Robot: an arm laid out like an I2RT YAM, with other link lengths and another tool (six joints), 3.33 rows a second.
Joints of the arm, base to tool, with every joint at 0 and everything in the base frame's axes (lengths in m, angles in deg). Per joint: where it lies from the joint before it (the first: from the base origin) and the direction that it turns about. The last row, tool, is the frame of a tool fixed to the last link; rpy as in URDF.
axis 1: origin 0 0 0.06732 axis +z
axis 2: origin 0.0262 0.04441 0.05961 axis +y
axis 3: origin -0.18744 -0.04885 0 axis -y
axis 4: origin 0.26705 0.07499 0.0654 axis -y
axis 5: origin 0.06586 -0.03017 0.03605 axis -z
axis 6: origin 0.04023 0 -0.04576 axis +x
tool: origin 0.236 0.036 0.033 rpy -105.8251 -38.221 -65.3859
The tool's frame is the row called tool.
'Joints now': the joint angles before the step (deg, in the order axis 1, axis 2, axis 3, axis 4, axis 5, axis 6). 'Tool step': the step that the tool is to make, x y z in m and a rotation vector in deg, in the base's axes. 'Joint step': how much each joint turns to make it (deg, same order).
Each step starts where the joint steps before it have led.
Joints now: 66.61 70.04 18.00 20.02 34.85 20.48
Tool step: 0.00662 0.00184 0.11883 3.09 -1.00 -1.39
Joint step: -0.07 -19.82 11.42 -28.67 0.97 1.15
